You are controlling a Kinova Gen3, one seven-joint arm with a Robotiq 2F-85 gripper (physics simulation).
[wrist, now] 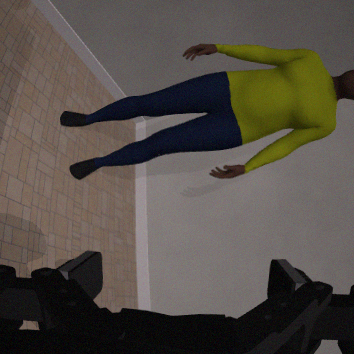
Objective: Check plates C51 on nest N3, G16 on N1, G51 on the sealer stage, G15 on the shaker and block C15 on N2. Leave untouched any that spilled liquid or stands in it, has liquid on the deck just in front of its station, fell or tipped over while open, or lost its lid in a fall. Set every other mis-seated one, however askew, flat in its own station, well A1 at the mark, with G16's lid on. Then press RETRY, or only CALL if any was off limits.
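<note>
My gripper (184,275) is open, its two black fingers wide apart at the bottom of the wrist view, with no object between them. The plates C51, G16, G51 and G15, the block C15, the nests, the sealer stage, the shaker and the RETRY and CALL buttons do not show in this view, so their seating and any liquid cannot be told.
A person (282,97) in a yellow-green top and dark blue trousers appears sideways across the upper view. Behind is a grey wall (210,240) with a pale skirting board (142,210). A tan tiled floor (95,210) lies at the left.
</note>
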